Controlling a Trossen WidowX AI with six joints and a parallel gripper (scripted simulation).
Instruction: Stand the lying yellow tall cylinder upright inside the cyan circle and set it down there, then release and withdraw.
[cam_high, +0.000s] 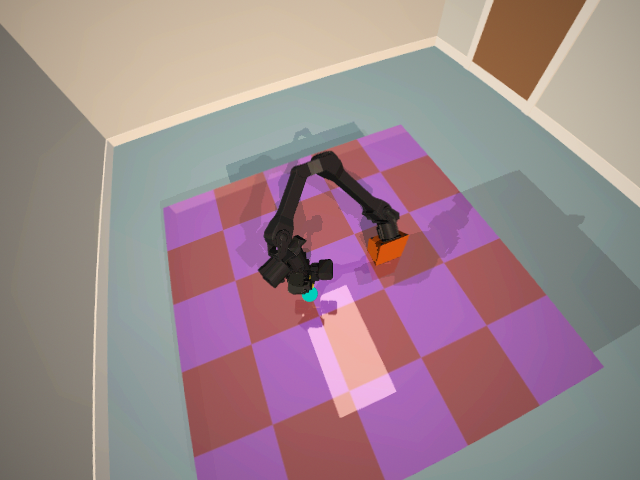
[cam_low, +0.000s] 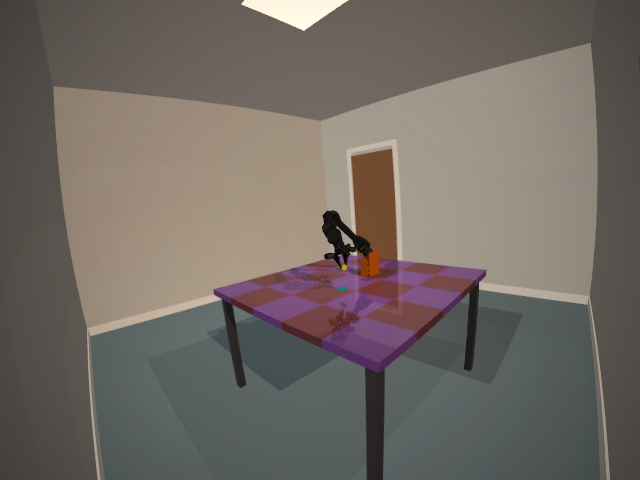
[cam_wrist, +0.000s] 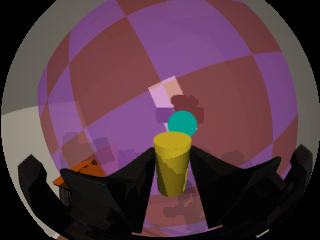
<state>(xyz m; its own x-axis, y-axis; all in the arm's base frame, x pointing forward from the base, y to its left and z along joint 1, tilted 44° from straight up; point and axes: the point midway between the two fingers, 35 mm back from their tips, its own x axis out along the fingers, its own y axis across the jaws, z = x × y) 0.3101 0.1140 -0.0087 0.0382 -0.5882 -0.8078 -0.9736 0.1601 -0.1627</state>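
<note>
Now: gripper tip 1 cm short of the cyan circle, 1 cm to the left of it and 13 cm above it. Also, from my gripper tip: yellow tall cylinder: 1 cm behind, 2 cm to the right.
</note>
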